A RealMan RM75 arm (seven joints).
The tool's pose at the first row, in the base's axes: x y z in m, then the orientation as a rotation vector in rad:
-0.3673 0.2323 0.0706 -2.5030 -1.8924 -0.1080
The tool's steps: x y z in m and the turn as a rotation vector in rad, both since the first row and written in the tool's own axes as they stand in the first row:
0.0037 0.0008 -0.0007 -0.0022 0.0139 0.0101
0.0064 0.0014 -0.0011 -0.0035 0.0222 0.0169
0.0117 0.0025 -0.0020 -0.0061 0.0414 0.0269
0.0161 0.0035 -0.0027 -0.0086 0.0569 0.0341
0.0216 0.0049 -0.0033 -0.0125 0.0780 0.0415
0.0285 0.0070 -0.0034 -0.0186 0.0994 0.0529
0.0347 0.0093 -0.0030 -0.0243 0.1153 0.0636
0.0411 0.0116 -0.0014 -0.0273 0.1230 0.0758
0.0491 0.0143 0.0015 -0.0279 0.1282 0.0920
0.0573 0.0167 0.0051 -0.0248 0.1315 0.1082
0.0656 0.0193 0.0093 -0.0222 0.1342 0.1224
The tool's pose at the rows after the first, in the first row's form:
-0.3656 0.2356 0.0715 -2.5062 -1.8754 -0.1272
-0.3643 0.2380 0.0721 -2.5086 -1.8642 -0.1386
-0.3618 0.2428 0.0734 -2.5087 -1.8454 -0.1644
-0.3597 0.2467 0.0743 -2.5080 -1.8315 -0.1855
-0.3569 0.2516 0.0753 -2.5050 -1.8157 -0.2146
-0.3530 0.2576 0.0759 -2.5064 -1.7953 -0.2460
-0.3491 0.2630 0.0759 -2.5098 -1.7777 -0.2704
-0.3451 0.2686 0.0748 -2.5175 -1.7602 -0.2823
-0.3402 0.2756 0.0724 -2.5285 -1.7376 -0.2888
-0.3354 0.2830 0.0694 -2.5382 -1.7144 -0.2895
-0.3305 0.2905 0.0658 -2.5467 -1.6940 -0.2899

